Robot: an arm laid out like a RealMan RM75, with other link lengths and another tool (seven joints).
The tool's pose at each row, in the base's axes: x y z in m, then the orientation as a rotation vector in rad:
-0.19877, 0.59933, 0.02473, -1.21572, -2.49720, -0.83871
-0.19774, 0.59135, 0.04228, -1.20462, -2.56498, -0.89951
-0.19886, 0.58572, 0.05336, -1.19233, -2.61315, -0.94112
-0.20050, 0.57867, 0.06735, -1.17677, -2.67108, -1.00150
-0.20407, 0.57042, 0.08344, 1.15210, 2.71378, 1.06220
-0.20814, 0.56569, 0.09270, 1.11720, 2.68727, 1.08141
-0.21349, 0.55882, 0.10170, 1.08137, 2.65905, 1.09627
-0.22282, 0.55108, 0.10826, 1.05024, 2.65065, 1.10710
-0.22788, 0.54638, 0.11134, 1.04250, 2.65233, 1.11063
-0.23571, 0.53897, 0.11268, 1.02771, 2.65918, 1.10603
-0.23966, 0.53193, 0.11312, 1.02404, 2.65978, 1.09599
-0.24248, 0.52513, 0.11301, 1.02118, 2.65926, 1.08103
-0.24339, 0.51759, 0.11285, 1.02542, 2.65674, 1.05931
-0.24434, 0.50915, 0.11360, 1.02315, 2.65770, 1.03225
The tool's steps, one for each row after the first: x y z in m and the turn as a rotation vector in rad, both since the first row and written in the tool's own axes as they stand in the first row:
0.00202, 0.00376, -0.01883, -0.04858, -0.04321, -0.04925
0.00402, 0.00446, -0.03113, -0.08080, -0.07273, -0.08550
0.00672, 0.00520, -0.04663, -0.12623, -0.10889, -0.13045
0.01079, 0.00467, -0.06459, -0.17422, -0.14384, -0.17632
0.01441, 0.00280, -0.07499, -0.20093, -0.15646, -0.20011
0.01734, -0.00122, -0.08649, -0.22716, -0.17233, -0.22495
0.02111, -0.00971, -0.09666, -0.23934, -0.17565, -0.24615
0.02262, -0.01476, -0.10209, -0.24038, -0.17330, -0.25123
0.02335, -0.02396, -0.10781, -0.23571, -0.17297, -0.26134
0.02149, -0.03031, -0.11246, -0.23175, -0.17894, -0.26436
0.01884, -0.03588, -0.11648, -0.22644, -0.18850, -0.26712
0.01450, -0.04034, -0.12083, -0.21898, -0.20260, -0.26536
0.01000, -0.04492, -0.12645, -0.20766, -0.21801, -0.26812

